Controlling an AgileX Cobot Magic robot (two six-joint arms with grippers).
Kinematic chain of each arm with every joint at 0, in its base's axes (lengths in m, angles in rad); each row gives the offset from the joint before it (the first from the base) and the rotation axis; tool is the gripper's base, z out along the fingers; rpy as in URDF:
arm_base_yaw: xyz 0 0 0.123 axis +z
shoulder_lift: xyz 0 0 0 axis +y
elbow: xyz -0.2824 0 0.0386 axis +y
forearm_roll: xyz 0.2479 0 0.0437 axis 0.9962 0 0.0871
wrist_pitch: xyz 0 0 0 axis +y
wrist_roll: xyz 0.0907 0 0.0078 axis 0.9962 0 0.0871
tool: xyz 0 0 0 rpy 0 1.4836 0
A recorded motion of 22 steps. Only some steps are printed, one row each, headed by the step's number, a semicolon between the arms.
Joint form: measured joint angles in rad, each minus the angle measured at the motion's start. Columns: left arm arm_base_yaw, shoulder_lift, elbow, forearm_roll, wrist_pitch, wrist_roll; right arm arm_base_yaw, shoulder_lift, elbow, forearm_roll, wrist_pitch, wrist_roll.
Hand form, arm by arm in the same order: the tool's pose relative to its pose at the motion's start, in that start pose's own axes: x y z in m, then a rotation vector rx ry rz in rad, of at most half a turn. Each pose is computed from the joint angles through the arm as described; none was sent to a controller.
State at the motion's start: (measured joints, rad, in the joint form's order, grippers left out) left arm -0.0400 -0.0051 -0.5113 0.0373 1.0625 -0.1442; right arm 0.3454 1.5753 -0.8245 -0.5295 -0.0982 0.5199
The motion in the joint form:
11: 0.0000 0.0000 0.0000 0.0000 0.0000 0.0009; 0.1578 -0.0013 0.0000 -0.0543 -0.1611 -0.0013
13: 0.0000 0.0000 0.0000 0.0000 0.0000 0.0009; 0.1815 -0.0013 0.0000 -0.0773 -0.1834 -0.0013
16: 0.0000 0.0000 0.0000 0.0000 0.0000 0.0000; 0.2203 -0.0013 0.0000 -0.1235 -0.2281 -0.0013
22: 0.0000 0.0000 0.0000 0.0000 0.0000 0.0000; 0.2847 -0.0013 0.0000 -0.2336 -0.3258 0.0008
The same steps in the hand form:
11: 0.0000 0.0000 0.0000 0.0000 0.0000 0.0009; -0.0093 0.0606 -0.0041 -0.2262 -0.1328 -0.1318
13: 0.0000 0.0000 0.0000 0.0000 0.0000 0.0009; -0.0097 0.0700 -0.0056 -0.2630 -0.1500 -0.1645
16: 0.0000 0.0000 0.0000 0.0000 0.0000 0.0000; -0.0102 0.0860 -0.0091 -0.3310 -0.1846 -0.2249
22: 0.0000 0.0000 0.0000 0.0000 0.0000 0.0000; -0.0098 0.1148 -0.0179 -0.4710 -0.2572 -0.3498

